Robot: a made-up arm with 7 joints. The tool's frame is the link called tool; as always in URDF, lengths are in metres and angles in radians. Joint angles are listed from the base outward.
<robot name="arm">
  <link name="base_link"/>
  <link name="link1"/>
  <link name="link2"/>
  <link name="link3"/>
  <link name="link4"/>
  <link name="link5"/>
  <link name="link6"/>
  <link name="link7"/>
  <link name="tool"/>
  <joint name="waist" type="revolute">
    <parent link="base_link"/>
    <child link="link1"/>
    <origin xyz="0 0 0.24" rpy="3.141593 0 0"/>
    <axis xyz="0 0 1"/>
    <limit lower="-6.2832" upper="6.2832"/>
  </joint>
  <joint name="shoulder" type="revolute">
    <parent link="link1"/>
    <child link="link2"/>
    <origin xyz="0 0.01 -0.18" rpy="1.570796 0 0"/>
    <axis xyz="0 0 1"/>
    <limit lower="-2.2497" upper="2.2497"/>
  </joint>
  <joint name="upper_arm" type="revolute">
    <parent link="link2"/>
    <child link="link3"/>
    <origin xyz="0 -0.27 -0.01" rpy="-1.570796 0 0"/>
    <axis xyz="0 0 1"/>
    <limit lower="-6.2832" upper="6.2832"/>
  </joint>
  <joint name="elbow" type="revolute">
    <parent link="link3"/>
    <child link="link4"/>
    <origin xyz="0 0.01 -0.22" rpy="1.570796 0 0"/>
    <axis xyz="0 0 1"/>
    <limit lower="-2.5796" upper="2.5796"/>
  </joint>
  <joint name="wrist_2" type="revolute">
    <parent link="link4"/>
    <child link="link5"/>
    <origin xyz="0 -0.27 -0.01" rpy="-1.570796 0 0"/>
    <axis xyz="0 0 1"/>
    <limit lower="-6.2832" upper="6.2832"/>
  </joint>
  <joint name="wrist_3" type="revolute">
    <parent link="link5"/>
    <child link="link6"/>
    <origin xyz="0 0 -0.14" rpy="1.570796 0 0"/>
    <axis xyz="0 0 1"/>
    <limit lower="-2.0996" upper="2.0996"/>
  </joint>
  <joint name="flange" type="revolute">
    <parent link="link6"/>
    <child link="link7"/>
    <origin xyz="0 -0.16 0" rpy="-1.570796 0 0"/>
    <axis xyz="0 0 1"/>
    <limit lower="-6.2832" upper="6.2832"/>
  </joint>
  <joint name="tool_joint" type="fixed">
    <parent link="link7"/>
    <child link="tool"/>
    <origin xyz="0 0 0" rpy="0 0 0"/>
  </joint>
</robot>
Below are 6 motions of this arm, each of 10 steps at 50 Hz.
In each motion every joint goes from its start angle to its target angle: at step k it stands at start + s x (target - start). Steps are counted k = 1, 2, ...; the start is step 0. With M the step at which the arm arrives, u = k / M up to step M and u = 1 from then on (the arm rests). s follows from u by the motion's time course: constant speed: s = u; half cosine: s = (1 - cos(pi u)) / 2; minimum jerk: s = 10 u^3 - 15 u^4 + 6 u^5.
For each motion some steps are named. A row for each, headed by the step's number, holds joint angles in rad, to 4 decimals.
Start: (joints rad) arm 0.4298 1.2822 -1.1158 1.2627 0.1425 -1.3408 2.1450
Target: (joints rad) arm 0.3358 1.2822 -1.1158 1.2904 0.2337 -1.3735 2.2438
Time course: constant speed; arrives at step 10
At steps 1, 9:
1: 0.4204 1.2822 -1.1158 1.2655 0.1516 -1.3441 2.1549
9: 0.3452 1.2822 -1.1158 1.2876 0.2246 -1.3702 2.2339

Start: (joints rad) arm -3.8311 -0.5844 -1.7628 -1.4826 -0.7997 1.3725 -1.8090
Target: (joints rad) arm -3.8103 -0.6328 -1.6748 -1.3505 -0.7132 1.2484 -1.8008
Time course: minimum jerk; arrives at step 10
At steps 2, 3, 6, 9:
2: -3.8299 -0.5872 -1.7577 -1.4749 -0.7947 1.3653 -1.8085
3: -3.8277 -0.5923 -1.7484 -1.4611 -0.7856 1.3523 -1.8077
6: -3.8169 -0.6174 -1.7027 -1.3924 -0.7407 1.2878 -1.8034
9: -3.8105 -0.6324 -1.6756 -1.3516 -0.7139 1.2495 -1.8009

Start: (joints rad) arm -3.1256 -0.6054 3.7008 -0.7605 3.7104 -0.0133 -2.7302
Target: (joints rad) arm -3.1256 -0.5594 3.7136 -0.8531 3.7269 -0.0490 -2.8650
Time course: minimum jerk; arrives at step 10
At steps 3, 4, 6, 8, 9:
3: -3.1256 -0.5979 3.7029 -0.7756 3.7131 -0.0191 -2.7522
4: -3.1256 -0.5908 3.7049 -0.7899 3.7156 -0.0246 -2.7730
6: -3.1256 -0.5740 3.7095 -0.8237 3.7217 -0.0377 -2.8222
8: -3.1256 -0.5621 3.7129 -0.8477 3.7259 -0.0469 -2.8572
9: -3.1256 -0.5598 3.7135 -0.8523 3.7268 -0.0487 -2.8638

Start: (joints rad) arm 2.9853 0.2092 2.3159 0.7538 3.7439 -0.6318 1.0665
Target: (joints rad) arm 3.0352 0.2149 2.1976 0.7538 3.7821 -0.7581 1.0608
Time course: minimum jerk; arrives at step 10
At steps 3, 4, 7, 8, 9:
3: 2.9934 0.2101 2.2966 0.7538 3.7501 -0.6524 1.0656
4: 3.0011 0.2110 2.2783 0.7538 3.7560 -0.6719 1.0647
7: 3.0271 0.2140 2.2169 0.7538 3.7759 -0.7375 1.0617
8: 3.0323 0.2146 2.2045 0.7538 3.7799 -0.7508 1.0611
9: 3.0348 0.2149 2.1986 0.7538 3.7818 -0.7570 1.0608

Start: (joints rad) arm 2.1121 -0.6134 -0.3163 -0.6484 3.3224 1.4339 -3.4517
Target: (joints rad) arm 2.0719 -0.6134 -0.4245 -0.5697 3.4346 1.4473 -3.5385
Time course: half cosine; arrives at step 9
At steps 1, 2, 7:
1: 2.1109 -0.6134 -0.3196 -0.6460 3.3258 1.4343 -3.4543
2: 2.1074 -0.6134 -0.3290 -0.6392 3.3355 1.4355 -3.4619
7: 2.0766 -0.6134 -0.4118 -0.5789 3.4215 1.4457 -3.5283

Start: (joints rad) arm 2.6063 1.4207 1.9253 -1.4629 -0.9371 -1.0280 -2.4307
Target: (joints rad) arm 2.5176 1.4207 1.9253 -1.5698 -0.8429 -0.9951 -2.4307
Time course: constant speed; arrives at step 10
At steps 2, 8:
2: 2.5886 1.4207 1.9253 -1.4843 -0.9183 -1.0214 -2.4307
8: 2.5353 1.4207 1.9253 -1.5484 -0.8617 -1.0017 -2.4307

